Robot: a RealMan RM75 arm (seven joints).
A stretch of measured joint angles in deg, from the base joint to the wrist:
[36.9 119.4 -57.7 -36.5 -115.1 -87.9 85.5]
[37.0 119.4 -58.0 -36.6 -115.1 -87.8 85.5]
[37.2 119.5 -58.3 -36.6 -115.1 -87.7 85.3]
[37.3 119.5 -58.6 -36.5 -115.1 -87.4 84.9]
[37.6 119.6 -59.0 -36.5 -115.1 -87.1 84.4]
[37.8 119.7 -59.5 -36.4 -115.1 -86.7 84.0]
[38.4 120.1 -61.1 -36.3 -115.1 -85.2 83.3]
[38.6 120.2 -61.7 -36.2 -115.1 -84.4 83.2]
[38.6 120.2 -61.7 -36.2 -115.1 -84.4 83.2]
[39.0 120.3 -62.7 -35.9 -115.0 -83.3 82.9]
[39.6 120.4 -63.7 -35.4 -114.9 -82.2 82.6]
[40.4 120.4 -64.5 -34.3 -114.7 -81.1 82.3]
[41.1 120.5 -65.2 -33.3 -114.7 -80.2 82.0]
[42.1 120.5 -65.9 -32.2 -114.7 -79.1 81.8]
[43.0 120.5 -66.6 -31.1 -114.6 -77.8 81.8]
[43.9 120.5 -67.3 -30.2 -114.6 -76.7 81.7]
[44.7 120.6 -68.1 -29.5 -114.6 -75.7 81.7]
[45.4 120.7 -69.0 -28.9 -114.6 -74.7 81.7]
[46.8 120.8 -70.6 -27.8 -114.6 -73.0 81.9]
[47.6 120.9 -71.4 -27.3 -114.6 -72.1 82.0]
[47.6 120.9 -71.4 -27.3 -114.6 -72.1 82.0]
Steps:
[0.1 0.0 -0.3 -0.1 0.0 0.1 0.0]
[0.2 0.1 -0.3 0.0 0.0 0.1 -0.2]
[0.1 0.0 -0.3 0.1 0.0 0.3 -0.4]
[0.3 0.1 -0.4 0.0 0.0 0.3 -0.5]
[0.2 0.1 -0.5 0.1 0.0 0.4 -0.4]
[0.6 0.4 -1.6 0.1 0.0 1.5 -0.7]
[0.2 0.1 -0.6 0.1 0.0 0.8 -0.1]
[0.0 0.0 0.0 0.0 0.0 0.0 0.0]
[0.4 0.1 -1.0 0.3 0.1 1.1 -0.3]
[0.6 0.1 -1.0 0.5 0.1 1.1 -0.3]
[0.8 0.0 -0.8 1.1 0.2 1.1 -0.3]
[0.7 0.1 -0.7 1.0 0.0 0.9 -0.3]
[1.0 0.0 -0.7 1.1 0.0 1.1 -0.2]
[0.9 0.0 -0.7 1.1 0.1 1.3 0.0]
[0.9 0.0 -0.7 0.9 0.0 1.1 -0.1]
[0.8 0.1 -0.8 0.7 0.0 1.0 0.0]
[0.7 0.1 -0.9 0.6 0.0 1.0 0.0]
[1.4 0.1 -1.6 1.1 0.0 1.7 0.2]
[0.8 0.1 -0.8 0.5 0.0 0.9 0.1]
[0.0 0.0 0.0 0.0 0.0 0.0 0.0]

